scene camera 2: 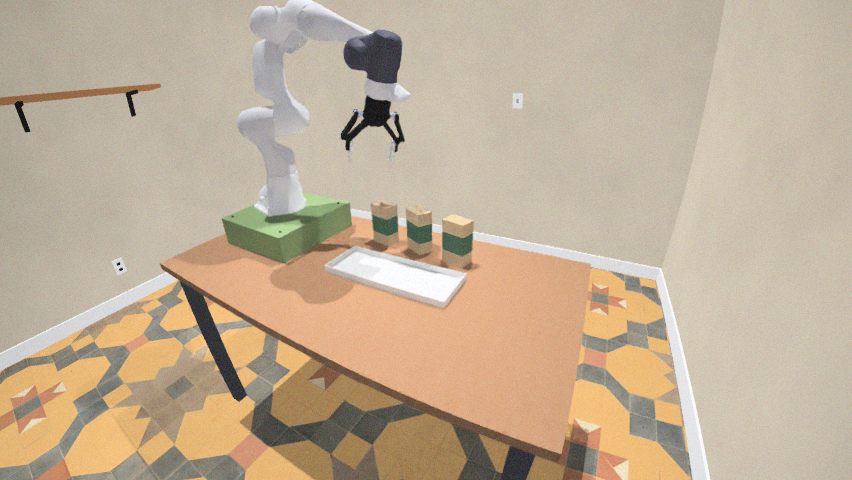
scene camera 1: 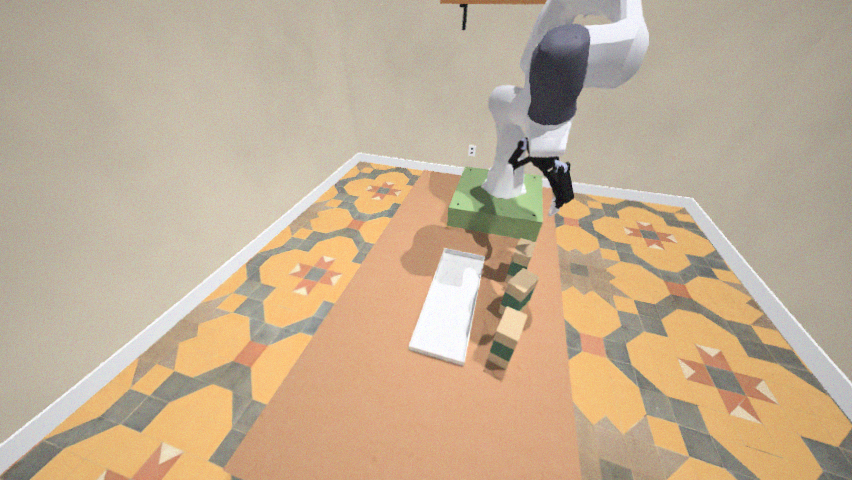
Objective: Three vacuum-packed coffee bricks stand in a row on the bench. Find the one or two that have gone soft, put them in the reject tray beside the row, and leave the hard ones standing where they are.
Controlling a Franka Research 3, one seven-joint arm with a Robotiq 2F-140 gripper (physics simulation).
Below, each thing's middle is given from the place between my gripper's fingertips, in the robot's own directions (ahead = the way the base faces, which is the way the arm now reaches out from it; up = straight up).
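My hand is 17 cm to the left of the white reject tray (scene camera 1: 443,329) and 19 cm short of it, and it's 28 cm above the tray.
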